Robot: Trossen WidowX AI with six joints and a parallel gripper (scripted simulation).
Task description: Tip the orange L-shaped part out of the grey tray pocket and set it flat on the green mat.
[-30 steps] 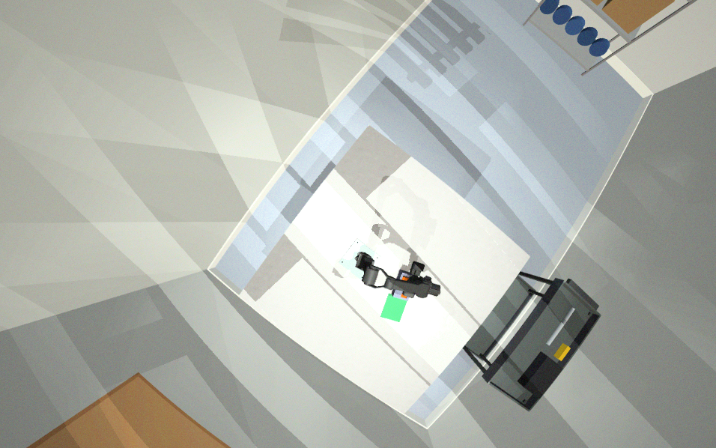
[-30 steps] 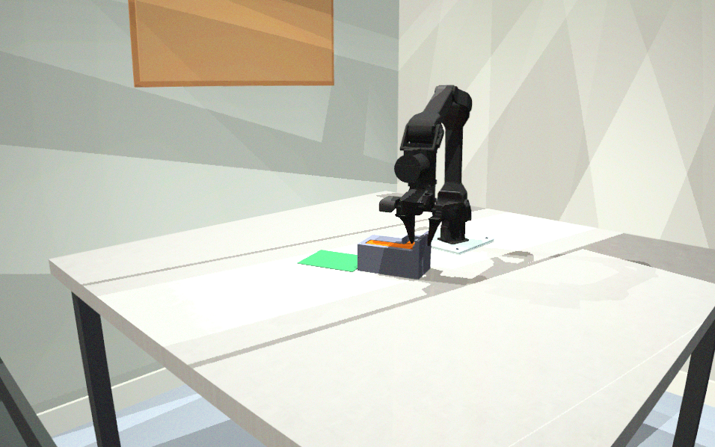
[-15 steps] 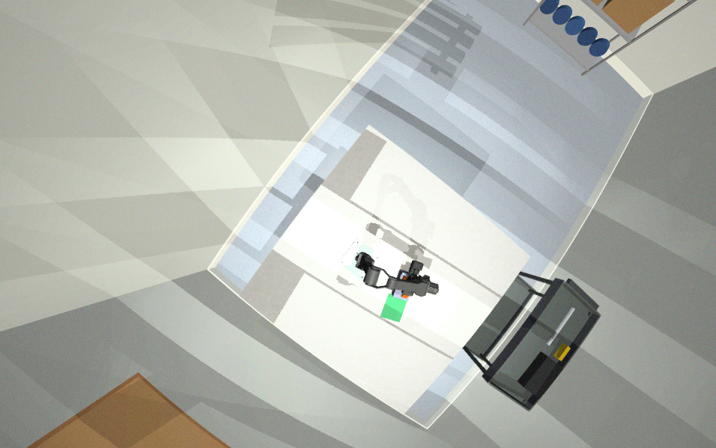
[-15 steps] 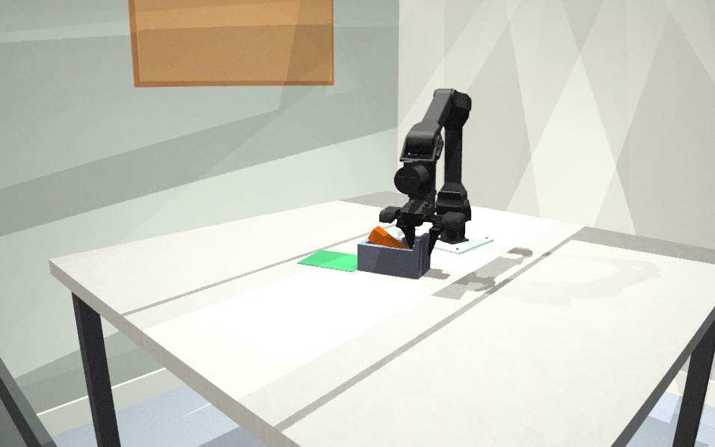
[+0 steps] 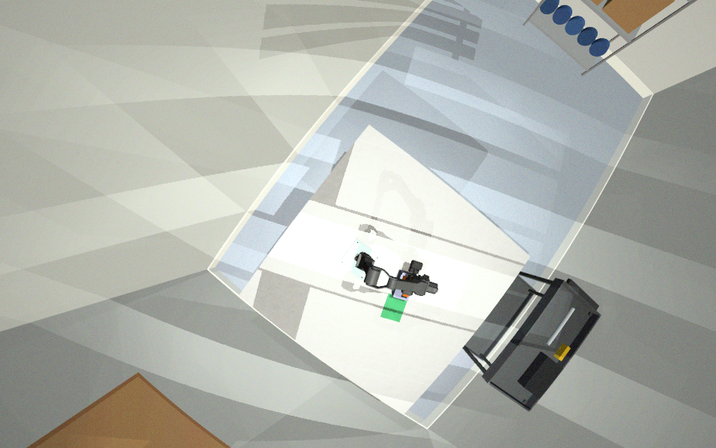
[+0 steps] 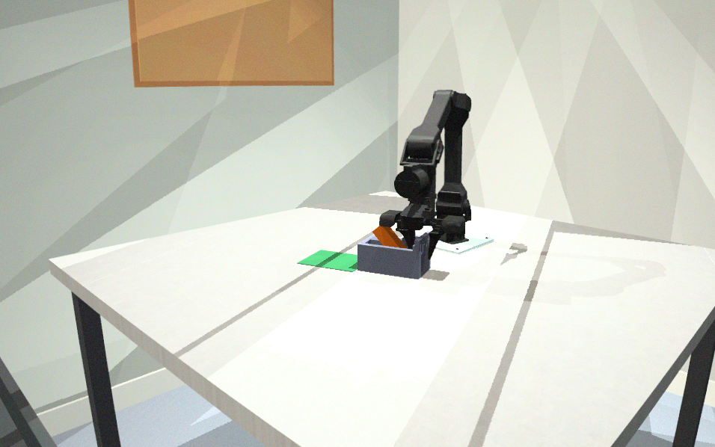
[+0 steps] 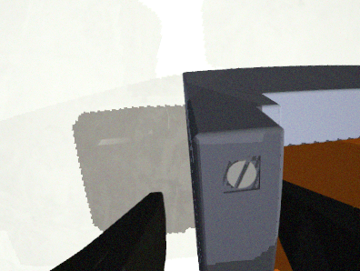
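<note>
My gripper tip is now 2 cm short of the orange L-shaped part, 5 cm to the left of it and 1 cm below it. Also, from my gripper tip: green mat 11 cm ahead, 19 cm to the right, 5 cm below.
</note>
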